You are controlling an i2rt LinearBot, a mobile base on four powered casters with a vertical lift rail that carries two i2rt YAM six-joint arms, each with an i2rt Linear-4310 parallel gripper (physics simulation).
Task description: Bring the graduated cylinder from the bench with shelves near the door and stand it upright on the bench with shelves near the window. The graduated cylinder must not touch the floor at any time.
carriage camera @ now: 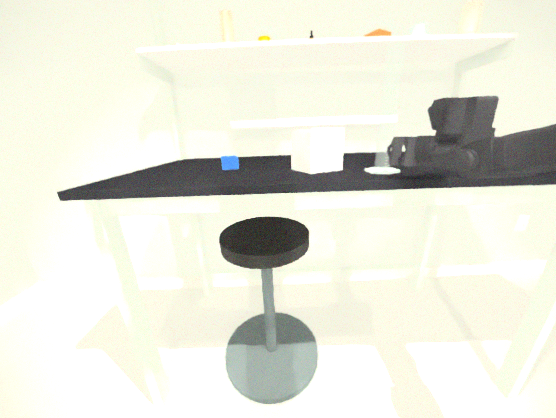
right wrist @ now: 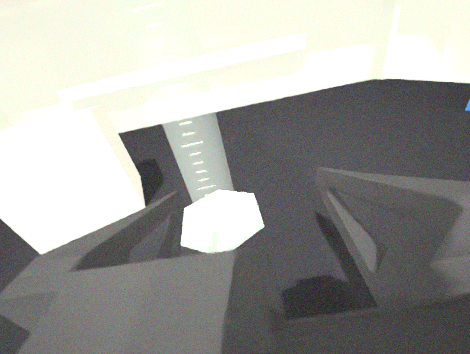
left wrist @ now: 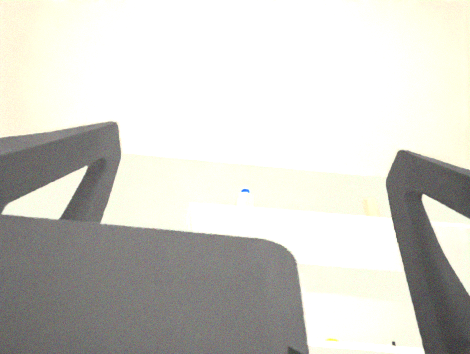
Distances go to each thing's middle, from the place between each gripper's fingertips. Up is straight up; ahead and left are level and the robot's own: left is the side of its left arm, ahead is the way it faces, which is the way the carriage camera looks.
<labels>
Right now my left hand is 67 cm to the left of the graduated cylinder (carriage camera: 395, 49), 54 cm short of it and 3 cm below it.
Right now the graduated cylinder is 10 cm above my right hand, 5 cm ahead of it and 3 cm to the left of it.
</labels>
